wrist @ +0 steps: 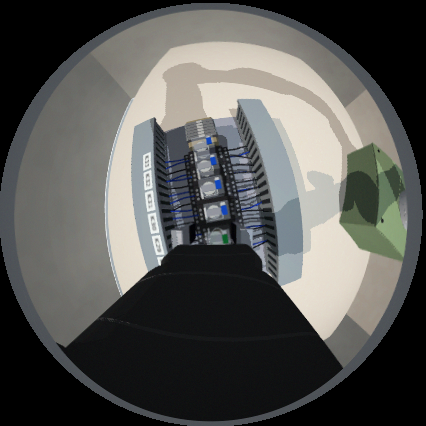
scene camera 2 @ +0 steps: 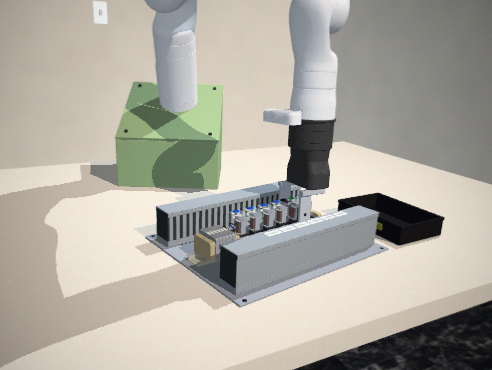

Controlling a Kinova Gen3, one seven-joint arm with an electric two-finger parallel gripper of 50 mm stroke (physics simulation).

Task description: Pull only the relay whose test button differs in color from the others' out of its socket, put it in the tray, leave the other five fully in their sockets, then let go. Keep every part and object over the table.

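Seen in the pictures: gripper, fingertip midpoint: [wrist: 212, 229] [scene camera 2: 293, 221]; arm's base, origin of the base link: [scene camera 2: 178, 101].
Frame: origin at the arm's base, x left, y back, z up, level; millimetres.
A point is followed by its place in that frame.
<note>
The relay with the green test button [scene camera 2: 292, 211] @(x -98, y -468, z -131 mm) [wrist: 218, 236] @(x -89, y -460, z -114 mm) sits in the row between the two grey ducts, at the gripper end of the visible relays. Several relays with blue buttons, such as the one beside it [scene camera 2: 282, 213] @(x -124, y -468, z -129 mm) [wrist: 215, 211] @(x -117, y -456, z -116 mm), stand upright in their sockets. Any relay beyond the green one is hidden by the gripper. My gripper [scene camera 2: 295, 202] [wrist: 212, 229] @(x -93, y -467, z -151 mm) is open and points down, its fingers low on either side of the green-button relay, with nothing gripped. The black tray [scene camera 2: 421, 231] @(x 84, y -617, z -167 mm) stands right of the panel in the scene view; it does not show in the wrist view.
A slotted grey duct [scene camera 2: 200, 201] @(x -210, y -354, z -121 mm) [wrist: 282, 200] @(x -108, y -371, z -121 mm) and a labelled grey duct [scene camera 2: 310, 250] @(x -165, y -564, z -151 mm) [wrist: 142, 192] @(x -169, y -544, z -121 mm) flank the row as raised walls. A terminal block [scene camera 2: 216, 237] @(x -264, y -462, z -137 mm) [wrist: 200, 129] @(x -244, y -443, z -137 mm) stands at the row's far end from the gripper. The green robot base [scene camera 2: 167, 162] @(x -96, y -89, z -124 mm) [wrist: 362, 225] @(x -9, y -165, z -106 mm) stands behind.
</note>
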